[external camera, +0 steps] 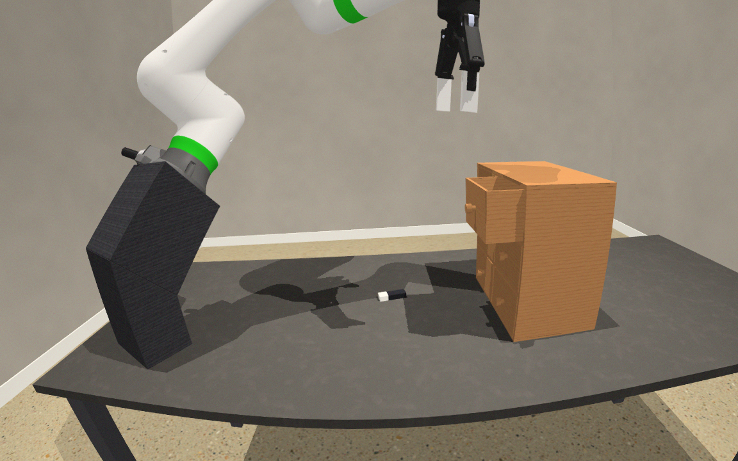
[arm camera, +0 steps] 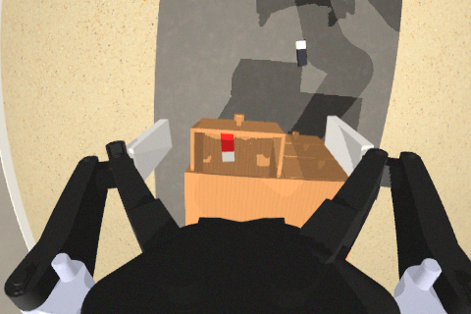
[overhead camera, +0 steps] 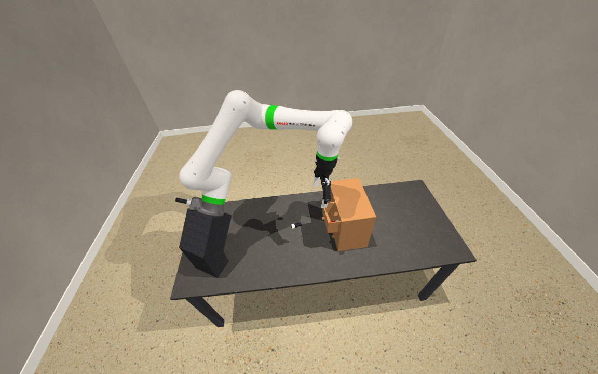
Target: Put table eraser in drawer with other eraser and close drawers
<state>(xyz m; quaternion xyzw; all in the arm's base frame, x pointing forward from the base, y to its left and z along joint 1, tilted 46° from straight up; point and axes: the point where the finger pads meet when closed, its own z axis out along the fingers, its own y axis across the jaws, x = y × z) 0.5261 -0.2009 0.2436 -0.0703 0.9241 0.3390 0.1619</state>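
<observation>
The eraser is 160 mm behind my hand, 120 mm to the left of it and 430 mm below it.
</observation>
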